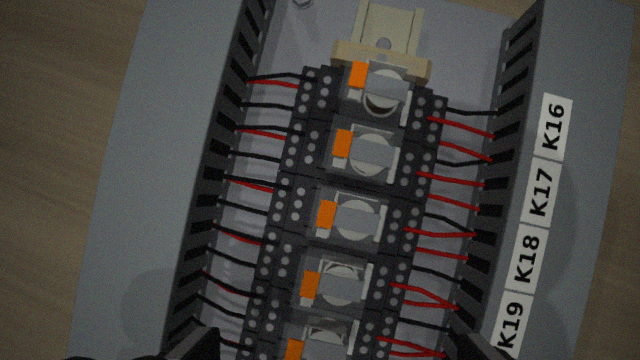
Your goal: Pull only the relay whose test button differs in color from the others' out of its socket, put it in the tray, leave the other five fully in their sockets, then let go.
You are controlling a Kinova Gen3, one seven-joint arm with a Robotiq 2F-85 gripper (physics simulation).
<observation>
In view: a relay (331,283), a relay (340,217), a relay (365,151), a relay (375,87) and a beige end stop (340,49).
</observation>
